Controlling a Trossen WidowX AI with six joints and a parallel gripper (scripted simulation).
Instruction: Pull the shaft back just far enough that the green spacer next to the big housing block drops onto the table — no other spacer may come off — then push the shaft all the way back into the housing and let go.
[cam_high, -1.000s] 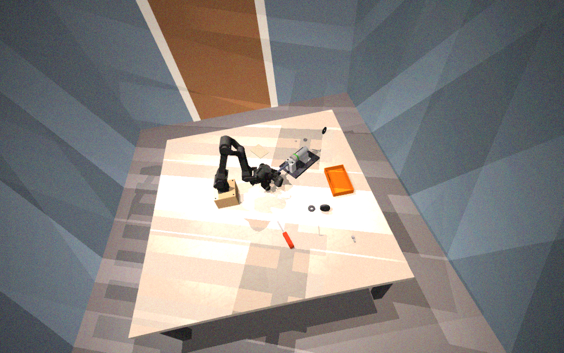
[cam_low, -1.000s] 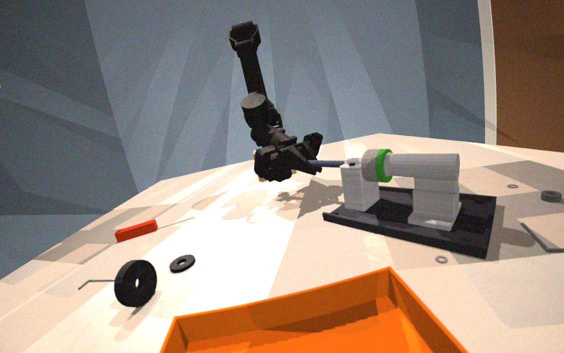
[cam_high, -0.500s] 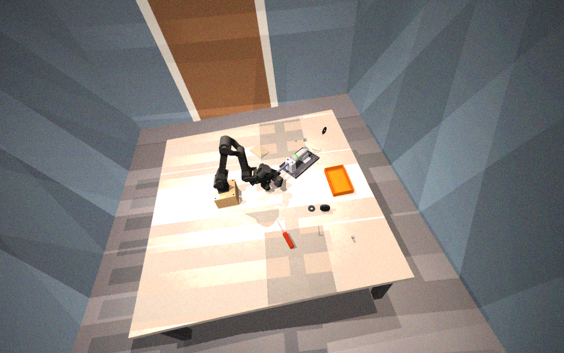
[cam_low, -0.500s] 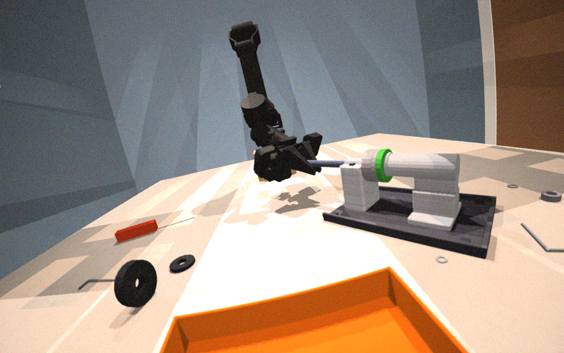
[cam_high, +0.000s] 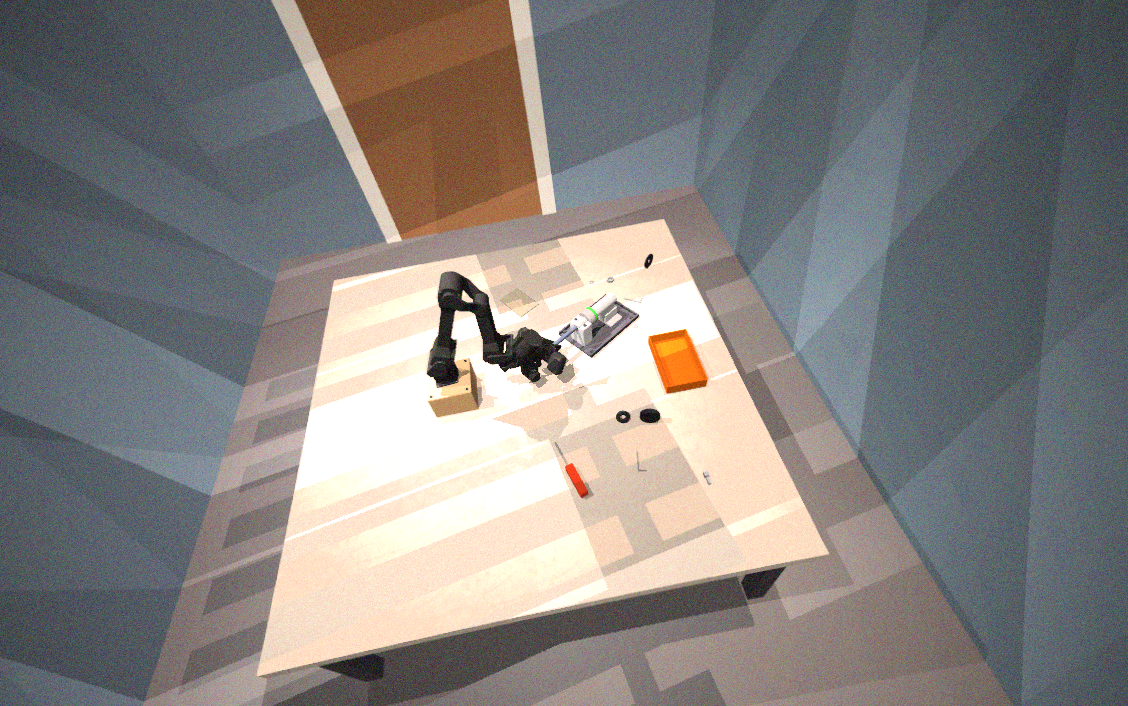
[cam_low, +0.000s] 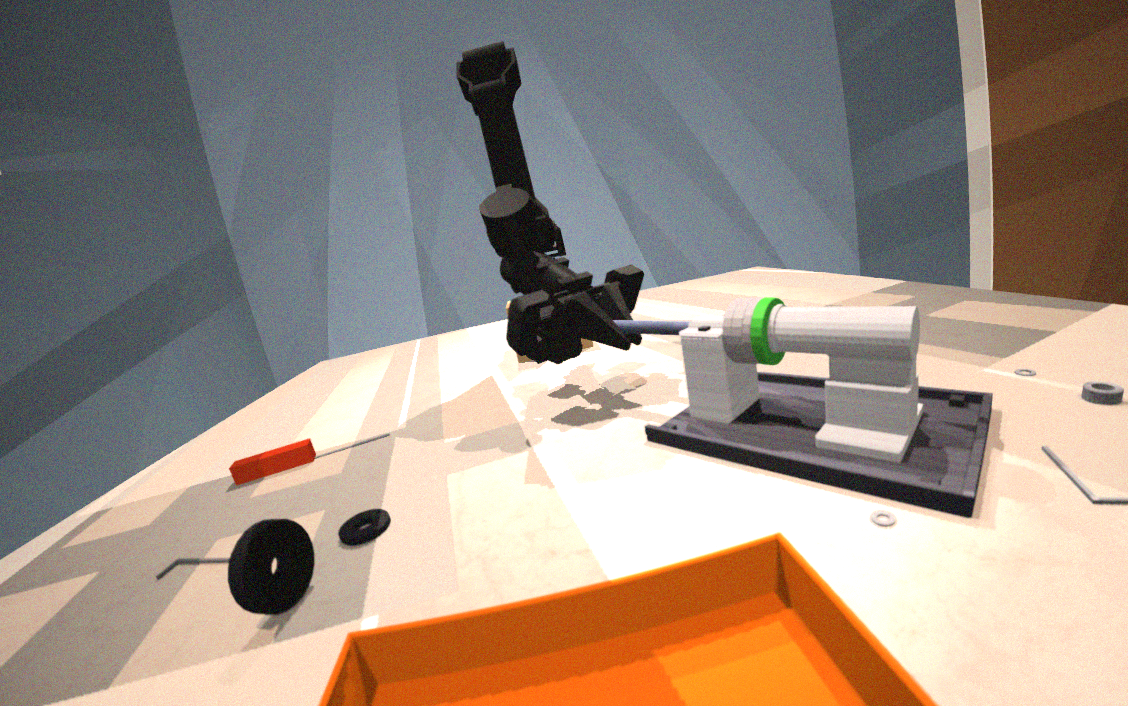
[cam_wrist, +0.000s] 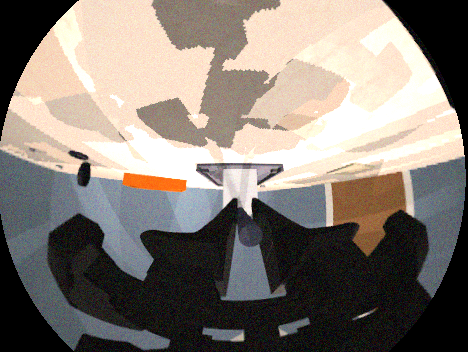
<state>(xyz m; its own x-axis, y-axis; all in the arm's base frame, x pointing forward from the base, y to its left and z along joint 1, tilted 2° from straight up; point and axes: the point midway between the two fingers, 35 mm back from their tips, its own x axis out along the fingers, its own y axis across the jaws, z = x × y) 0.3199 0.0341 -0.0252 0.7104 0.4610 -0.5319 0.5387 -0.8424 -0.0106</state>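
The shaft lies 5 cm ahead of my gripper tip, 3 cm to the left of it and 2 cm above it. Also, from my gripper tip: grey spacer 11 cm ahead, 7 cm to the left, 2 cm above; green spacer 12 cm ahead, 8 cm to the left, 2 cm above; black wheel 30 cm to the right, 20 cm ahead, 3 cm below.
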